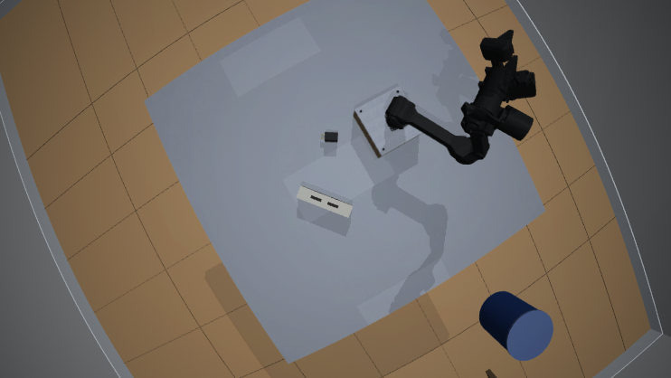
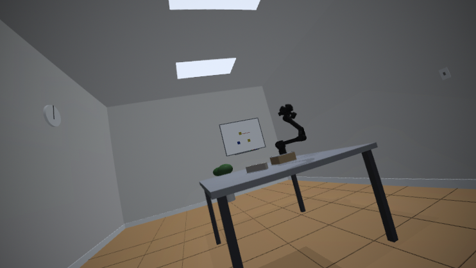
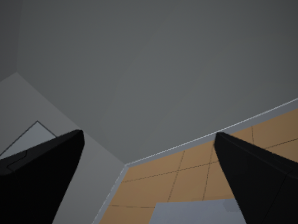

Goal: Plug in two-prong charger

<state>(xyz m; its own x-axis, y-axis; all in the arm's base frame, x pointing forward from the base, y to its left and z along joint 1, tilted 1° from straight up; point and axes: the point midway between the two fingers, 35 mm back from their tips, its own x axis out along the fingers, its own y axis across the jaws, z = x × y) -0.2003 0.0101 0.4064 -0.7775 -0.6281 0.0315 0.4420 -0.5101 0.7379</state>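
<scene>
Now: the black two-prong charger 47 cm below my gripper tip, 47 cm ahead of it and 3 cm to the right of it.
</scene>
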